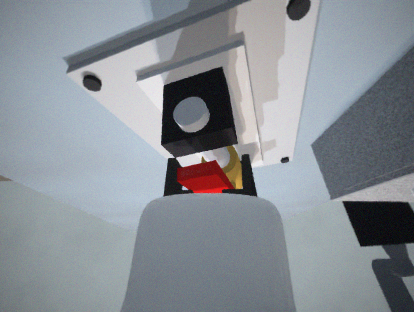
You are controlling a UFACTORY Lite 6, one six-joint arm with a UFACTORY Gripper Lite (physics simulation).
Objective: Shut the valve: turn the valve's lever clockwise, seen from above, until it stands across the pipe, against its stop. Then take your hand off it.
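The valve's red lever (204, 173) shows below the near black pipe block, between my two fingers. Its far end and pivot are partly hidden. The brass valve body (235, 170) shows to the right of the lever, partly behind the right finger. The round grey pipe end (191, 115) sits in the black block (223, 95). My gripper (209, 158) is open, with one finger on each side of the lever. There is a gap at the left finger; contact at the right finger cannot be made out.
The white base plate (117, 102) carries the valve and has dark bolts at its corners. A grey speckled block (372, 125) stands at the right. A black rectangular shape (380, 222) and a dark shadow are at the lower right.
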